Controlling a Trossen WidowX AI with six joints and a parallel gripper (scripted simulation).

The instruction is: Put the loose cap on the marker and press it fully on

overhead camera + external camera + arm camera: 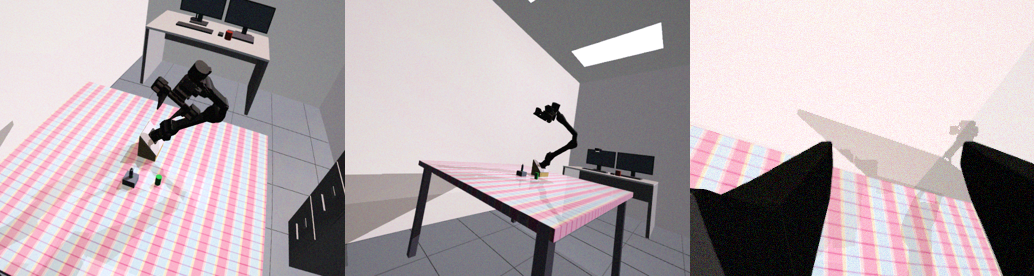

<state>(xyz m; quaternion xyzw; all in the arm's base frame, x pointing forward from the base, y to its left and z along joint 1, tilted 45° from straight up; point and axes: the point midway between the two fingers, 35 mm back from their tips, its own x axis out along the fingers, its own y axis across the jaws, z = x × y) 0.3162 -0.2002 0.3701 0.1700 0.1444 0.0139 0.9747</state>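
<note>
The green cap lies 47 cm below my gripper tip and 12 cm behind it.
</note>
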